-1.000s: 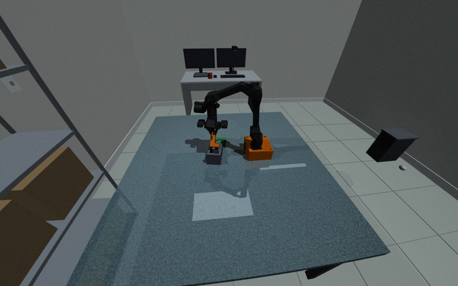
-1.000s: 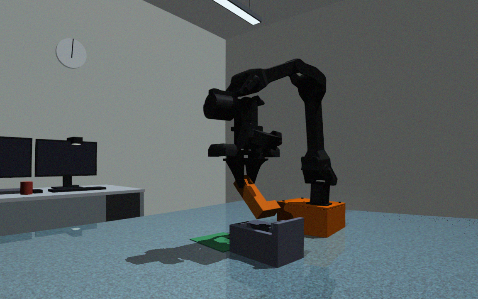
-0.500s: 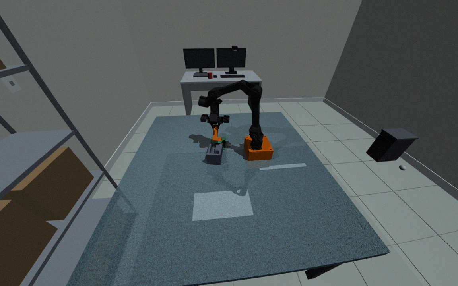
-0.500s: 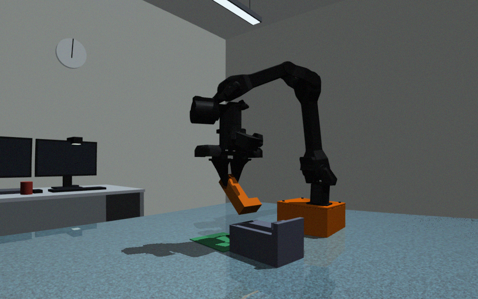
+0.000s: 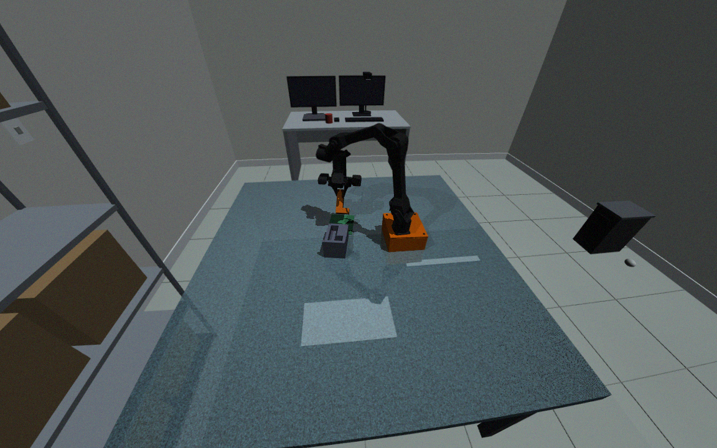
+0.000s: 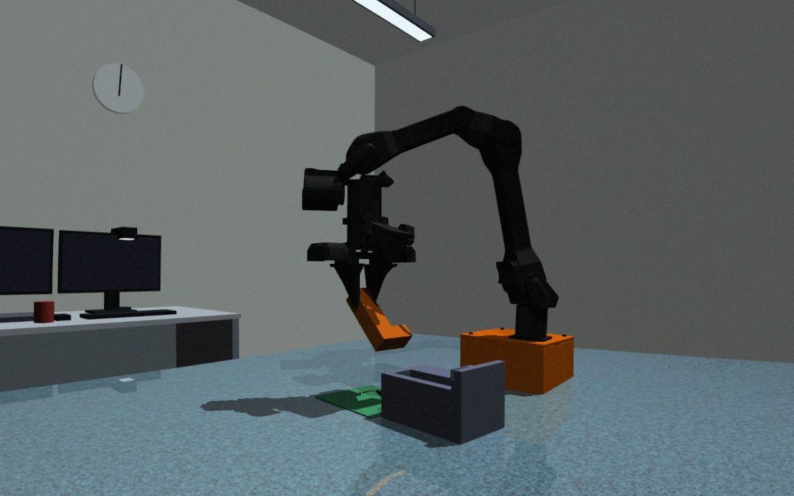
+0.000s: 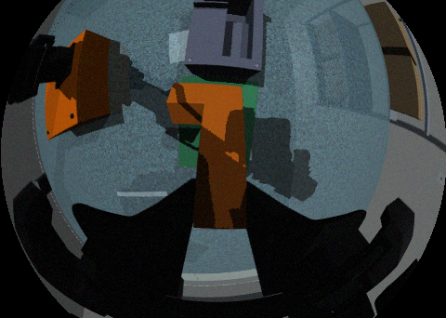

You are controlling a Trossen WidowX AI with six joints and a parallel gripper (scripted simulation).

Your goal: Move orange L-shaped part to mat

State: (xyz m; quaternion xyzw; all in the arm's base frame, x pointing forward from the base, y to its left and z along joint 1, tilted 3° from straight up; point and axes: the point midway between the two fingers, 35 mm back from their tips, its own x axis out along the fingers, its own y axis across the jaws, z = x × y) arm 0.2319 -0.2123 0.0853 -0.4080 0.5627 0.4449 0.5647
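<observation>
The green mat lies 17 cm below my gripper tip and 2 cm to the left of it. Round my gripper tip: orange L-shaped part: 3 cm to the left, 3 cm below, 1 cm behind.
</observation>
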